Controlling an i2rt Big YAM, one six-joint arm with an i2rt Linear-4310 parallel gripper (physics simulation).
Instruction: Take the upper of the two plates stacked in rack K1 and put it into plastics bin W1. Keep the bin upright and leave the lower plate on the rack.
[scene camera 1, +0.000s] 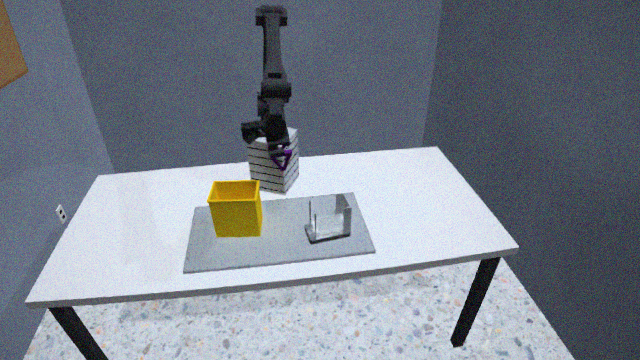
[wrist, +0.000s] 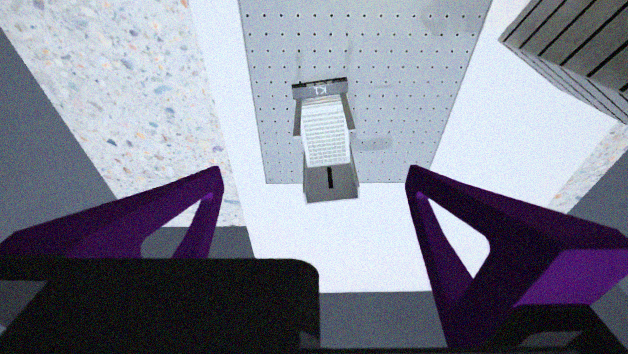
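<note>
Rack K1 (scene camera 1: 311, 237) (wrist: 320, 90) stands upright on the right part of the grey perforated board. A pale plate with rows of wells (wrist: 326, 137) lies in it, seen from above in the wrist view; the plate under it cannot be told apart. The plastics bin W1 (scene camera 1: 237, 219), yellow and open at the top, stands upright on the left part of the board; it does not show in the wrist view. My gripper (scene camera 1: 283, 159) (wrist: 314, 176) is open, with nothing between its purple fingers. It hangs high, behind and between the bin and the rack, in front of the slatted block.
The grey perforated board (scene camera 1: 285, 250) (wrist: 400, 100) lies on the white table (scene camera 1: 425, 200) (wrist: 370, 235). A tall block with dark slits (scene camera 1: 265, 172) (wrist: 585, 40) stands behind the board at the table's back, behind the bin's right side.
</note>
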